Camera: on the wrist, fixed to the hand. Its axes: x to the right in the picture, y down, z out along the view.
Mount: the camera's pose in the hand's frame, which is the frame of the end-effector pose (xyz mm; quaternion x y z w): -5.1 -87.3 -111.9 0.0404 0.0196 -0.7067 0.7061
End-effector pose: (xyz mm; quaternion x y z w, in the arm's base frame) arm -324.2 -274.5 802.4 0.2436 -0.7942 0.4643 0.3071
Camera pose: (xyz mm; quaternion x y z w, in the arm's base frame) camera -232.7 -214.0 892.6 0.7366 -0.3639 0.1477 0.5507
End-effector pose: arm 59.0 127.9 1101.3 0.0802 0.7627 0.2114 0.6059
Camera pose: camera -35.2 22.4 1088.9 -0.4620 0.6156 -0.3082 0.5590
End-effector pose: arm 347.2 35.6 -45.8 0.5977 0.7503 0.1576 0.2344
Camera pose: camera 215.8 15.0 4.0 -0.1018 0.9631 -0.0730 0.2380
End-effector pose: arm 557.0 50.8 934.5 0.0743 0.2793 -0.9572 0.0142
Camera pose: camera 571.1 184.4 888.6 0.1256 -0.2113 0.6957 0.6749
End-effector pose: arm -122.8 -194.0 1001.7 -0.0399 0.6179 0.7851 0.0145
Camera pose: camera -106.4 -282.0 891.4 -0.4796 0.4401 0.5184 0.5546
